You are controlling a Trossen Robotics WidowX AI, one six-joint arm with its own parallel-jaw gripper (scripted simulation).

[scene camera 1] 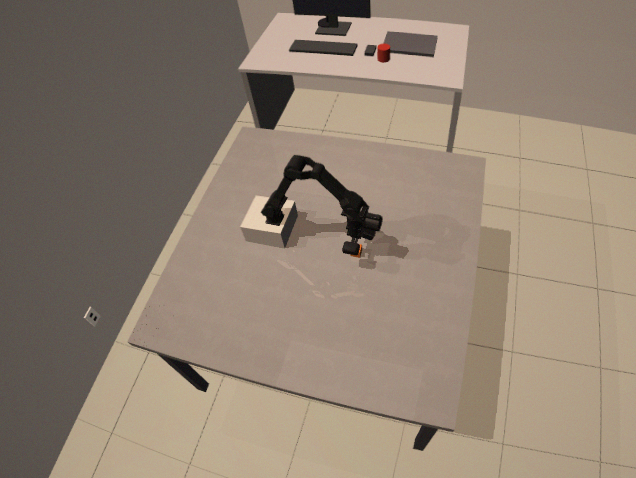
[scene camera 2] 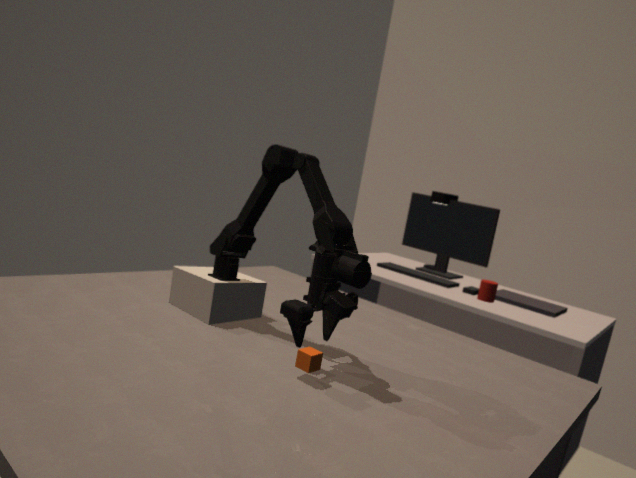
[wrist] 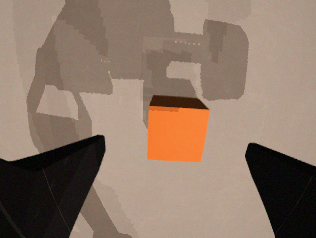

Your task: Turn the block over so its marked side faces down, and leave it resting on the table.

Observation:
My gripper is open, holding nothing. Also in view: a block.
My gripper also shows in the wrist view.

